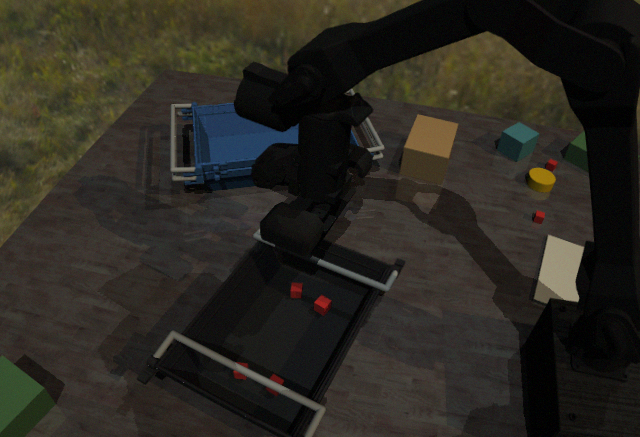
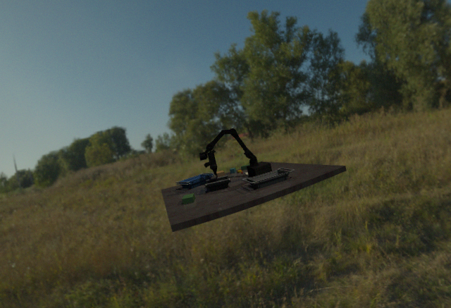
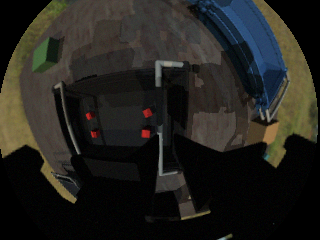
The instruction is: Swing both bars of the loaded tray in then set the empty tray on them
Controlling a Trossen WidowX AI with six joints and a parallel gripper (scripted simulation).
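My gripper tip is 46 cm to the right of the grey tray, 30 cm past it and 5 cm above it. The rest, counted from my gripper tip: yellow disc: 36 cm to the right, 33 cm behind, 8 cm below; tan block: 35 cm to the right, 11 cm behind, 6 cm below; cream block: 37 cm behind, 13 cm to the right, 9 cm below.
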